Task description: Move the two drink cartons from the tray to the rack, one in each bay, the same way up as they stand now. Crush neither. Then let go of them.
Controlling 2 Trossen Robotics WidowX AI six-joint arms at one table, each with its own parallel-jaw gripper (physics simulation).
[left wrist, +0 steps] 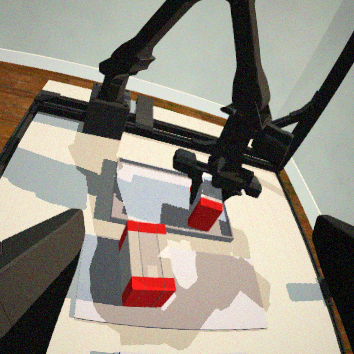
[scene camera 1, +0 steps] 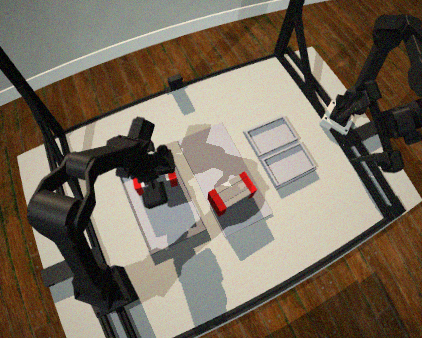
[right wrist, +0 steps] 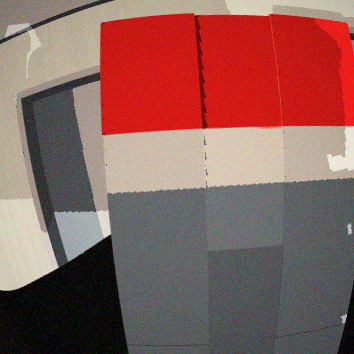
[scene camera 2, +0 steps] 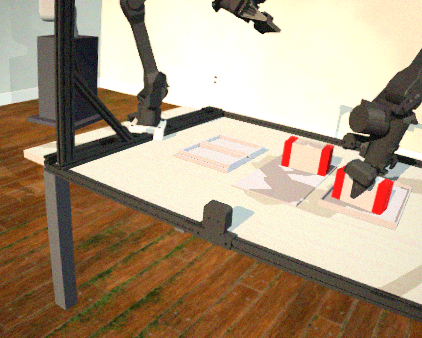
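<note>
One red-ended beige carton stands upright in the shallow tray. My right gripper is shut on it; in the right wrist view the carton fills the space between the fingers, and much of the fingers is hidden. The other carton stands upright on a flat pale board. The two-bay rack holds no carton. My left gripper is open and empty, high above the table.
The board lies between the tray and the rack. A black block is fixed at the table edge. Black uprights and rails frame the table. The right arm reaches over the tray.
</note>
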